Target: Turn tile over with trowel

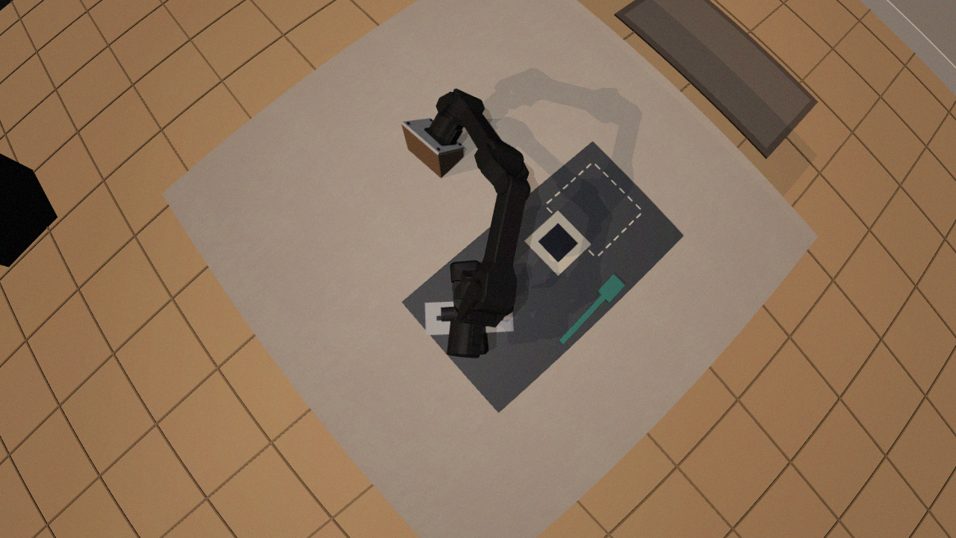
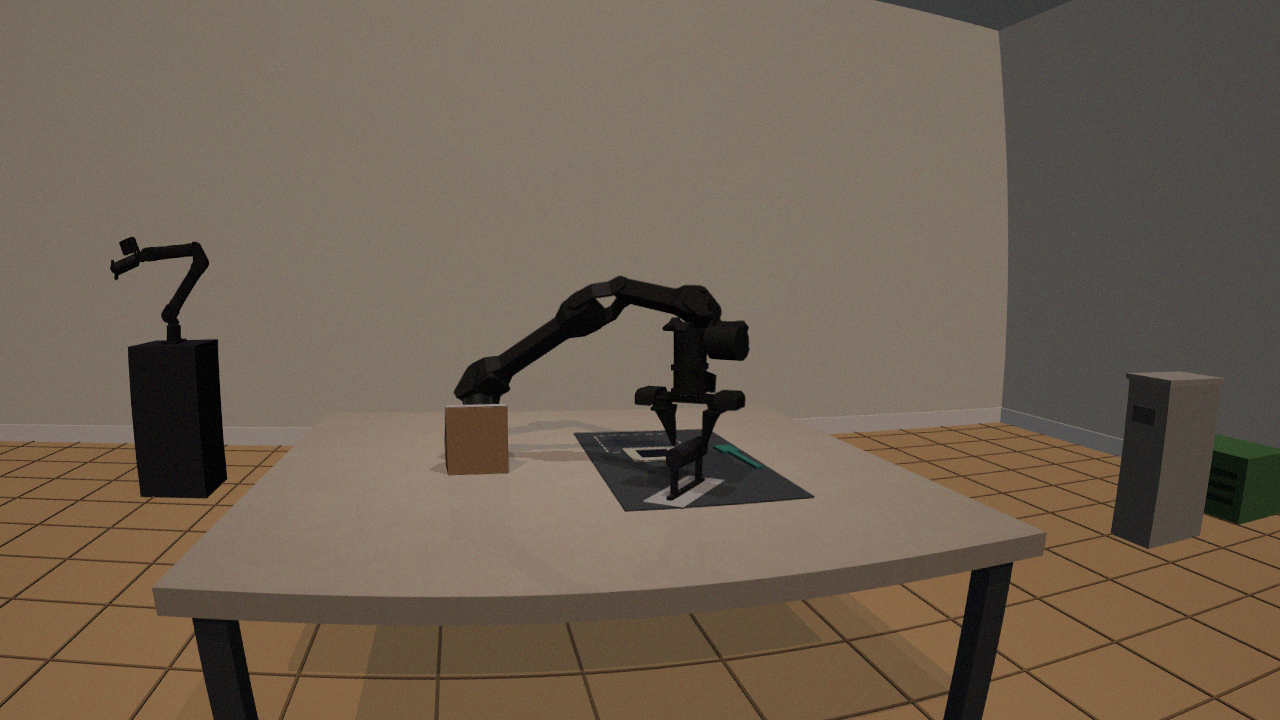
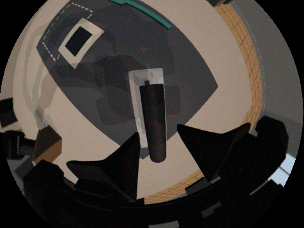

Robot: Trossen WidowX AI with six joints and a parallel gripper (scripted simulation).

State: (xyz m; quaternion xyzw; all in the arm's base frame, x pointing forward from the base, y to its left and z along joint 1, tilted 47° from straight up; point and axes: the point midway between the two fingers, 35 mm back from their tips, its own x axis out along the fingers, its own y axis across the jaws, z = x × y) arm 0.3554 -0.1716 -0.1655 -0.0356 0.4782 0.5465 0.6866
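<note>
My gripper tip is now 230 mm to the right of the dark mat, 100 mm above it and 50 mm short of it. Round my gripper tip: tile 280 mm to the left, 80 mm below, 20 mm ahead; green trowel 240 mm to the left, 180 mm ahead, 80 mm below.
</note>
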